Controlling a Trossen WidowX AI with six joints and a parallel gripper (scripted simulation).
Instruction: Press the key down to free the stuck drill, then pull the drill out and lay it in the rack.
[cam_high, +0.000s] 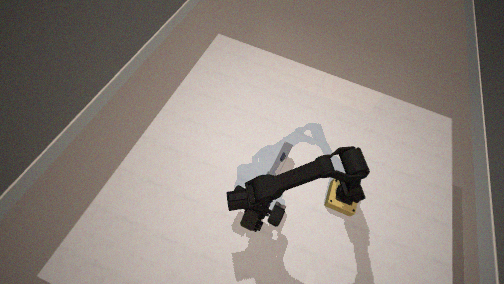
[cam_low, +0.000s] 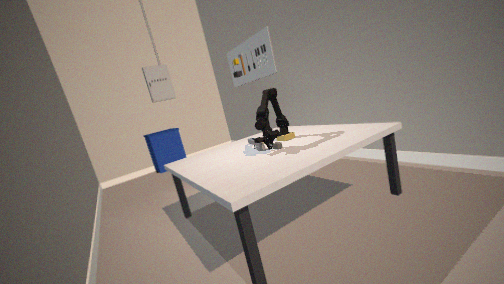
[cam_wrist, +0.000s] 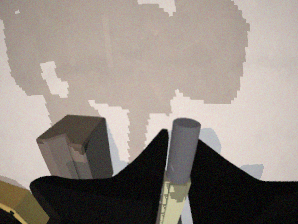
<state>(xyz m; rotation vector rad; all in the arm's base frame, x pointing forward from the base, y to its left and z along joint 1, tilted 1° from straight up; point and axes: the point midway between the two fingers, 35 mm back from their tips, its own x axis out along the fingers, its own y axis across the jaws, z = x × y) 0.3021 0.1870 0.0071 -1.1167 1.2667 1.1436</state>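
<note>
Now: the drill 40 mm to the right of my gripper tip and 40 mm above it. Round my gripper tip: grey fixture 200 mm to the right, 30 mm above, 20 mm behind.
</note>
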